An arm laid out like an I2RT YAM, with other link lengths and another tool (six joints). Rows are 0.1 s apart.
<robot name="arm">
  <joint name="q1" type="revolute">
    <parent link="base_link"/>
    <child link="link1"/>
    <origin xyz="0 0 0.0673" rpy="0 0 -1.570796"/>
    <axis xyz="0 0 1"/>
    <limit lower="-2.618" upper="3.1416"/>
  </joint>
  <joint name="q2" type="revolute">
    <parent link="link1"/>
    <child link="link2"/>
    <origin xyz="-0.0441 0.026 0.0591" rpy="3.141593 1.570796 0"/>
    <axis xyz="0 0 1"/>
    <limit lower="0" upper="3.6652"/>
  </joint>
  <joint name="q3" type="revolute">
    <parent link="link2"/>
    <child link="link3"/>
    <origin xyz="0 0.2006 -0.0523" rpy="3.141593 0 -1.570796"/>
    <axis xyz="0 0 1"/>
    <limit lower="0" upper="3.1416"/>
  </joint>
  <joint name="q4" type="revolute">
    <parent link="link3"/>
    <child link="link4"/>
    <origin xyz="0.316 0.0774 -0.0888" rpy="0 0 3.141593"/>
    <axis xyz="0 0 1"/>
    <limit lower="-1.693" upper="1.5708"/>
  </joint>
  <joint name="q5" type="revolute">
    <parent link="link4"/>
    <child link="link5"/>
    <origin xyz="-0.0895 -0.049 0.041" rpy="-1.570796 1.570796 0"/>
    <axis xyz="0 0 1"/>
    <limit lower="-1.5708" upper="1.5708"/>
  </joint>
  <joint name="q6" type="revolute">
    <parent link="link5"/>
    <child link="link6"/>
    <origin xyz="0 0.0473 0.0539" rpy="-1.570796 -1.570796 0"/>
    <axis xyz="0 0 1"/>
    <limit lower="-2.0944" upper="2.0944"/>
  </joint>
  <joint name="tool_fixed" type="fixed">
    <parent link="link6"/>
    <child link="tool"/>
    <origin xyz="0.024 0.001 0.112" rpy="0 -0.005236 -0.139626"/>
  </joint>
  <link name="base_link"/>
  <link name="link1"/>
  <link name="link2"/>
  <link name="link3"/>
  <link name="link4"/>
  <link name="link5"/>
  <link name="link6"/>
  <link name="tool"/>
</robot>
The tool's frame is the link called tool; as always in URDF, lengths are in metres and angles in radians.
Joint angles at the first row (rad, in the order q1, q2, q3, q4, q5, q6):
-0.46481 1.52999 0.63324 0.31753 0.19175 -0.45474
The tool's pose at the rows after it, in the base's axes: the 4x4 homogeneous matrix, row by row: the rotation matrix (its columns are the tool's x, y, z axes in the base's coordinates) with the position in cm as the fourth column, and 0 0 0 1 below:
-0.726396, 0.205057, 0.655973, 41.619; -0.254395, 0.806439, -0.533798, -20.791; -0.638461, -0.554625, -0.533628, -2.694; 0, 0, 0, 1
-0.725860, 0.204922, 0.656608, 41.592; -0.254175, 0.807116, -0.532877, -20.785; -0.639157, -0.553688, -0.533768, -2.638; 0, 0, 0, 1
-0.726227, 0.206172, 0.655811, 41.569; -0.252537, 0.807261, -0.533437, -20.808; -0.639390, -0.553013, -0.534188, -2.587; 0, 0, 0, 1
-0.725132, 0.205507, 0.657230, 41.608; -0.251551, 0.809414, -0.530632, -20.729; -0.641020, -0.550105, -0.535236, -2.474; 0, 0, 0, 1
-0.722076, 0.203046, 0.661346, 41.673; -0.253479, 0.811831, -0.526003, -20.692; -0.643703, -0.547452, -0.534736, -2.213; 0, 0, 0, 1
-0.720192, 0.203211, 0.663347, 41.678; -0.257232, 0.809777, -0.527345, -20.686; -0.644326, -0.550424, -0.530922, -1.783; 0, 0, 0, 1
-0.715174, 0.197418, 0.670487, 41.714; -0.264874, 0.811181, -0.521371, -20.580; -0.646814, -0.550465, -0.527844, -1.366; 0, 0, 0, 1
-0.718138, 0.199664, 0.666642, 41.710; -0.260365, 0.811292, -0.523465, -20.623; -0.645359, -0.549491, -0.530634, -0.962; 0, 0, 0, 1
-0.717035, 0.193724, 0.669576, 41.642; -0.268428, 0.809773, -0.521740, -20.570; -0.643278, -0.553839, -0.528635, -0.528; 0, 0, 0, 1
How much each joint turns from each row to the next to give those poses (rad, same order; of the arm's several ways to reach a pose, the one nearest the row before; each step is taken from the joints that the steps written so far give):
0.00075 -0.00358 -0.00040 -0.00222 -0.00401 -0.00184
-0.00073 -0.00406 -0.00162 -0.00239 -0.00175 0.00026
-0.00060 -0.00245 0.00003 -0.00305 0.00037 0.00116
0.00098 -0.00506 0.00052 -0.00657 -0.00239 0.00262
-0.00094 -0.00977 0.00019 -0.00854 -0.00686 -0.00025
0.00056 -0.01648 -0.00268 -0.00928 0.00078 -0.00280
-0.00039 -0.01905 -0.00498 -0.00937 -0.00897 -0.00486
0.00029 -0.01260 0.00594 -0.02232 0.00388 0.00307
-0.00030 -0.02114 -0.00530 -0.01306 -0.00312 -0.00811

